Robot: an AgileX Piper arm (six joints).
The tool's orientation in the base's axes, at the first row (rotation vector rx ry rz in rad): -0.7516, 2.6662, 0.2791
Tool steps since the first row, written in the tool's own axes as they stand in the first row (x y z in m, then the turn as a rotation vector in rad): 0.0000, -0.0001, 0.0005, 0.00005, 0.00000, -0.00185; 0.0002, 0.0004, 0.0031, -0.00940, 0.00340, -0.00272; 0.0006, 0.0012, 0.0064, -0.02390, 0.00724, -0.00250; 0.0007, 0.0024, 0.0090, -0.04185, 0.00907, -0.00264; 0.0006, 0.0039, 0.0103, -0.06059, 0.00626, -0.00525; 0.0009, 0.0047, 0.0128, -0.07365, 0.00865, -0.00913
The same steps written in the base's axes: 0.0002, 0.0001, -0.0005, -0.00056, -0.00054, 0.00168; 0.0005, 0.0011, -0.0029, 0.00489, 0.00647, 0.00645; 0.0007, 0.0025, -0.0060, 0.01443, 0.01650, 0.01222; 0.0007, 0.0042, -0.0083, 0.02769, 0.02636, 0.01947; 0.0003, 0.0059, -0.0093, 0.04337, 0.03199, 0.02887; 0.0004, 0.0071, -0.0117, 0.05138, 0.03899, 0.03770
